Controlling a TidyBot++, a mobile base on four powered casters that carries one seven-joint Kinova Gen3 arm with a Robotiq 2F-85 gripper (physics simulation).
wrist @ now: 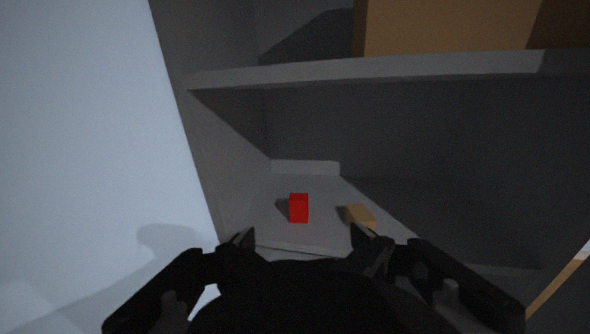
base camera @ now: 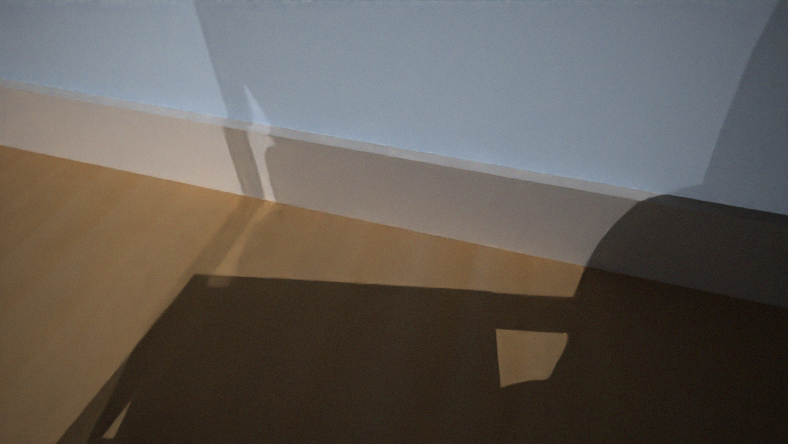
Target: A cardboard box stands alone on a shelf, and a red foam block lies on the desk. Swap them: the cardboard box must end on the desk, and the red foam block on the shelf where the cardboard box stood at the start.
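Places are measured from the arm's base along level axes (x back, y right, z up), in centimetres.
Where they show: gripper, fingertip midpoint: [wrist: 302,235].
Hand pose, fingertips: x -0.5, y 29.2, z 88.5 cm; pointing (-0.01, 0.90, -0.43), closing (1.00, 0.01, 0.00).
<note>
After its pixels a point has its place.
In the wrist view, a red block [wrist: 299,210] {x -0.8, y 62.9, z 64.7 cm} stands upright on the lower board [wrist: 325,187] {x 11.3, y 85.2, z 59.4 cm} of a grey shelf unit, near its left side. A small tan block [wrist: 358,214] {x 17.4, y 60.1, z 64.4 cm} lies to its right on the same board, apart from it, partly behind the right fingertip. A large brown box [wrist: 450,27] {x 24.9, y 50.7, z 109.0 cm} stands on the upper board [wrist: 360,69] {x 11.0, y 51.6, z 103.3 cm} at the top right, cut off by the view's edge. I cannot tell which brown thing is the task's cardboard box. My gripper [wrist: 302,235] {x -0.5, y 29.2, z 88.5 cm} is open and empty, in front of the lower board. The desk cannot be made out.
The unit's left side panel [wrist: 175,85] {x -27.3, y 59.6, z 103.0 cm} rises beside a pale blue wall [wrist: 85,110] {x -33.1, y 44.2, z 99.7 cm}. A thin tan strip [wrist: 555,286] {x 63.4, y 40.5, z 53.6 cm} shows at the lower right. The base camera shows a pale blue wall [base camera: 441,71] {x -42.0, y 1.7, z -23.0 cm}, a baseboard [base camera: 413,187] {x -41.0, y 0.0, z -33.9 cm} and wooden floor [base camera: 82,248] {x -36.4, y -31.4, z -39.6 cm} with large shadows.
</note>
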